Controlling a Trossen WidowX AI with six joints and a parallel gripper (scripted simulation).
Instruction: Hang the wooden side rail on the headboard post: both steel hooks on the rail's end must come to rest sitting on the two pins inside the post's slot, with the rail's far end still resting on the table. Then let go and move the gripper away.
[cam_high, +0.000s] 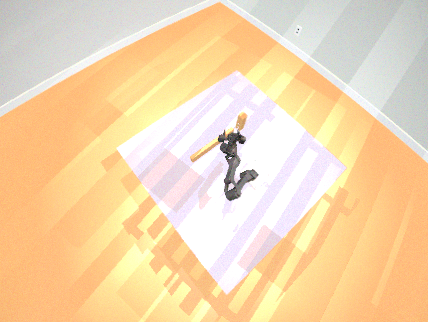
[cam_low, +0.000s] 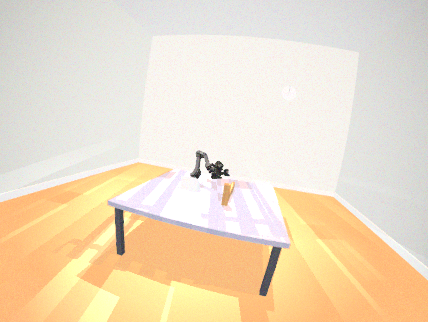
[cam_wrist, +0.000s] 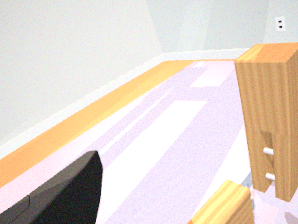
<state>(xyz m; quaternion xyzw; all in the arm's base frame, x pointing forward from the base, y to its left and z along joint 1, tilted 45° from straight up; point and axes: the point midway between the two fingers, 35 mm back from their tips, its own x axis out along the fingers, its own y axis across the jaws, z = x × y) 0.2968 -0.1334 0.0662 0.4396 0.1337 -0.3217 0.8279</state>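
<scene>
My gripper tip is 150 mm to the left of the wooden headboard post, 110 mm above it and 40 mm short of it.
</scene>
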